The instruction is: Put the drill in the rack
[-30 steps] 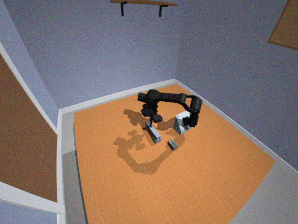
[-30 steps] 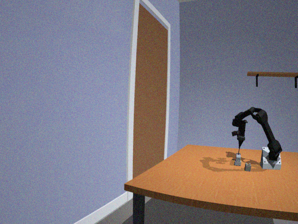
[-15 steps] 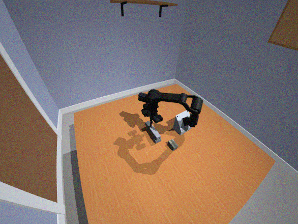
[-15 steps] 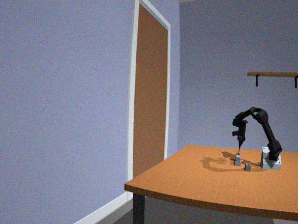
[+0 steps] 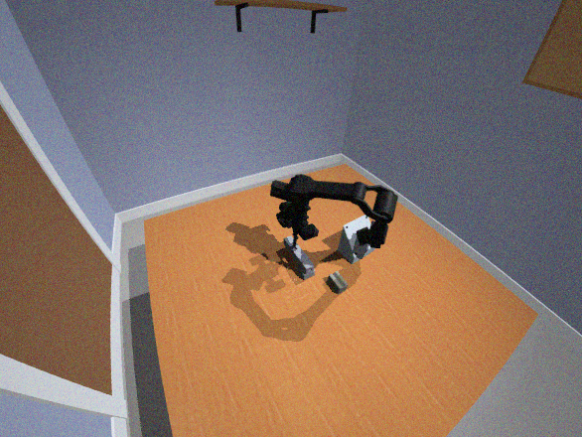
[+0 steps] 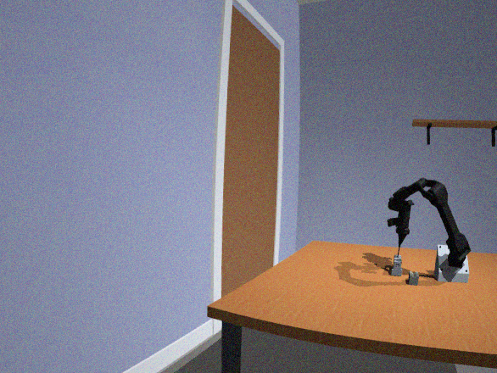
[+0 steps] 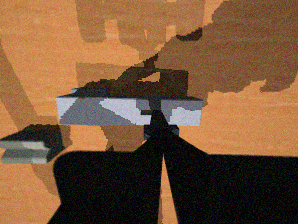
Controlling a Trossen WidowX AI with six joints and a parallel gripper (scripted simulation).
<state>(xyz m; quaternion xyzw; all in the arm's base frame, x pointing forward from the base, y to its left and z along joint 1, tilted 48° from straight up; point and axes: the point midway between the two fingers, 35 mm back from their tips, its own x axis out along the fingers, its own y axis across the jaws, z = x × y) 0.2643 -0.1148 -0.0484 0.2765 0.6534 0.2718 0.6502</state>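
The dark key is 30 mm below my gripper tip. From my gripper tip the other things lie so: grey holder block: 40 mm to the left, 90 mm below; drill: 60 mm to the left, 80 mm below; grey rack: 70 mm behind, 210 mm to the left, 100 mm below.
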